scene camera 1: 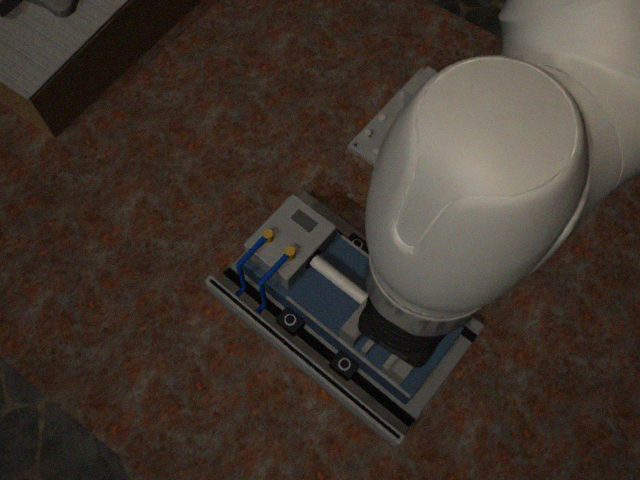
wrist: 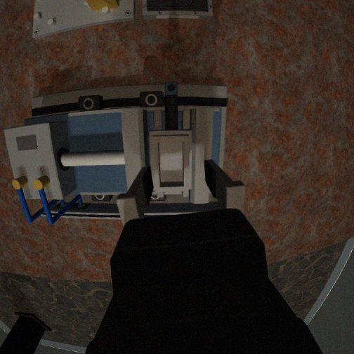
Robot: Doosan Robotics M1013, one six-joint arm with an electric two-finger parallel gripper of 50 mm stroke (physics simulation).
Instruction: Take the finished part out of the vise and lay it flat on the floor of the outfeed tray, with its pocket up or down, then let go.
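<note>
The finished part, a light grey rectangular block with its pocket facing up, sits between the jaws of the blue and grey vise. In the scene view the arm hides the part. My gripper is open and empty. Its fingers hang over the near end of the part, one on each side, toward the two jaws; their exact height is hard to tell. In the scene view the fingers are hidden below the wrist. A dark tray with a grey rim, apparently the outfeed tray, shows partly at the wrist view's top edge.
A grey plate with pegs bears a yellow block beside the tray. Blue hoses with brass fittings rise from the vise's end block. A dark-sided box stands at the scene view's upper left.
</note>
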